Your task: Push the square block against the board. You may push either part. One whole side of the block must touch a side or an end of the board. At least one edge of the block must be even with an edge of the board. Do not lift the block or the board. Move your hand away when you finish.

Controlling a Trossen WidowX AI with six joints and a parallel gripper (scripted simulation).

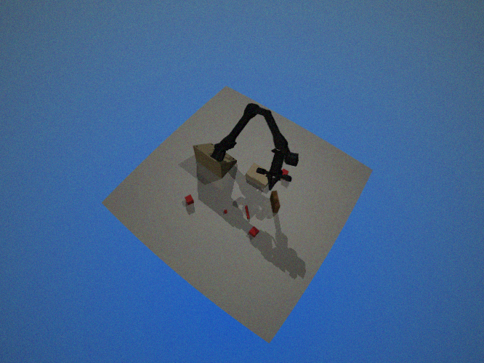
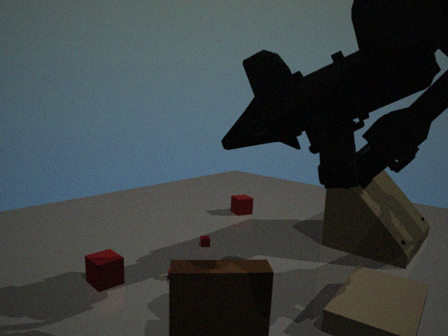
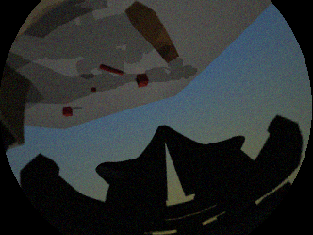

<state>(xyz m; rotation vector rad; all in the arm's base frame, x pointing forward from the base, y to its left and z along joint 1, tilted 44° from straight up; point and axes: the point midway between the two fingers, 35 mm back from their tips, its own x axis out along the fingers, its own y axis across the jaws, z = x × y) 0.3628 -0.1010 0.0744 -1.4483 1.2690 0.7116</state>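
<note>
My gripper tip is 40 mm short of the dark brown square block, 30 mm to the right of it and 160 mm above it. The rest, counted from my gripper tip: thin red stick 70 mm behind, 90 mm to the right, 210 mm below; then light tan board 130 mm behind, 160 mm to the left, 200 mm below; then tiny red cube 180 mm behind, 160 mm to the right, 210 mm below.
</note>
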